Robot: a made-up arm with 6 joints.
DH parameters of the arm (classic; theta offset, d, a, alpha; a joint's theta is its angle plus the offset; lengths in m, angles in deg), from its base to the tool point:
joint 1: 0 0.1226 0 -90
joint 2: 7.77 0 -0.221 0
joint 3: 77.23 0 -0.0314 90
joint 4: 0 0.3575 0 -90
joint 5: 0 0 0.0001 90
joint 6: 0 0.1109 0 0
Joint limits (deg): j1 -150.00..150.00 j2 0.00..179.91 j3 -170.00..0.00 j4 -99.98..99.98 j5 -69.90..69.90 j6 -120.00..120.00
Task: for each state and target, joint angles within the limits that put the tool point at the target. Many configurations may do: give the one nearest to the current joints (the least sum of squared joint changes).
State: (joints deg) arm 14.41 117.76 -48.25 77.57 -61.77 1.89
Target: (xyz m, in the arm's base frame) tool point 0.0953 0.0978 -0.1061
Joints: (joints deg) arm 77.40 99.05 -5.04 79.55 -41.13 1.89
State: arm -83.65 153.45 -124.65 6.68 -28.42 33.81
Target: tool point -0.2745 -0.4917 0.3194
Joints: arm -117.15 114.67 -96.24 13.67 -49.43 33.81
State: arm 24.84 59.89 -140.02 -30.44 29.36 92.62
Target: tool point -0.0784 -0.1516 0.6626
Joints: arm 41.85 29.32 -118.87 -37.04 65.10 92.62
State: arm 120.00 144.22 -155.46 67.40 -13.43 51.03
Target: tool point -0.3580 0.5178 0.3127
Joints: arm 128.69 132.59 -127.92 71.24 -25.00 51.03
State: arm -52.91 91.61 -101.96 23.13 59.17 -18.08
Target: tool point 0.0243 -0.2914 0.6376
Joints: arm -89.17 76.03 -120.88 13.71 49.67 -18.08
